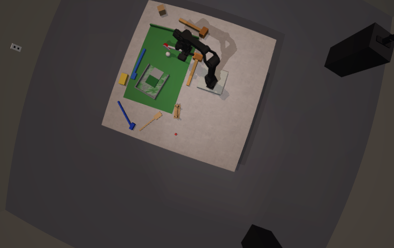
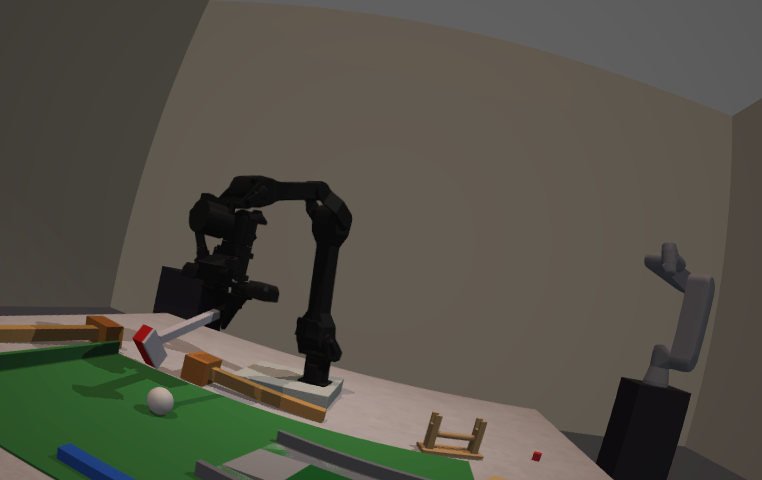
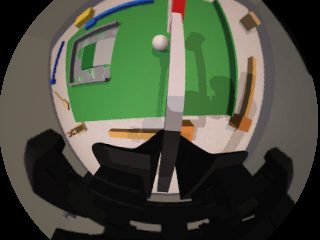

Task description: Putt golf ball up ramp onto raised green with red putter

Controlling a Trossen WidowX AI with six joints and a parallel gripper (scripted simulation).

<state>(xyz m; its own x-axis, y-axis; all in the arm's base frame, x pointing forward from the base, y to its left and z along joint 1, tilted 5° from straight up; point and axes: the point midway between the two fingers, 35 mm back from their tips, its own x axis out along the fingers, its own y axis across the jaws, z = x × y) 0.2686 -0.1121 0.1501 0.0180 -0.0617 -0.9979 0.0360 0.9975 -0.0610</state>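
Now: the red putter 90 mm ahead of my gripper tip. The rest, counted from my gripper tip: white golf ball: 190 mm ahead, 110 mm below, 20 mm to the left; then yellow block: 470 mm ahead, 390 mm to the left, 120 mm below; then small wooden rack: 450 mm to the left, 100 mm below, 100 mm behind.
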